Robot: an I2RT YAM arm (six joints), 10 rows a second.
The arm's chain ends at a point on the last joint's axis. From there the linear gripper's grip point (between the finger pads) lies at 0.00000 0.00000 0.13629 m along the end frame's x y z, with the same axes.
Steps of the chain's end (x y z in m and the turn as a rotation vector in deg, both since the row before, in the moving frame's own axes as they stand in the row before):
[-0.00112, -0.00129, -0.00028, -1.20, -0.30, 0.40]
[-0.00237, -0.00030, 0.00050, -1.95, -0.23, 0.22]
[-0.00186, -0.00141, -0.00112, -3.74, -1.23, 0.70]
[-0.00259, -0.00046, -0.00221, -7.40, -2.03, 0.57]
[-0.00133, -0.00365, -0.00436, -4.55, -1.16, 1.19]
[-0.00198, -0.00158, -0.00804, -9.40, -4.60, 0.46]
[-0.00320, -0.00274, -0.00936, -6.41, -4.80, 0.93]
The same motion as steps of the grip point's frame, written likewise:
[-0.00184, 0.00156, -0.00031, -1.20, -0.30, 0.40]
[-0.00293, 0.00434, 0.00042, -1.95, -0.23, 0.22]
[-0.00484, 0.00746, -0.00144, -3.74, -1.23, 0.70]
[-0.00749, 0.01707, -0.00343, -7.40, -2.03, 0.57]
[-0.00420, 0.00713, -0.00482, -4.55, -1.16, 1.19]
[-0.01295, 0.02061, -0.01031, -9.40, -4.60, 0.46]
[-0.01470, 0.01236, -0.01069, -6.41, -4.80, 0.93]

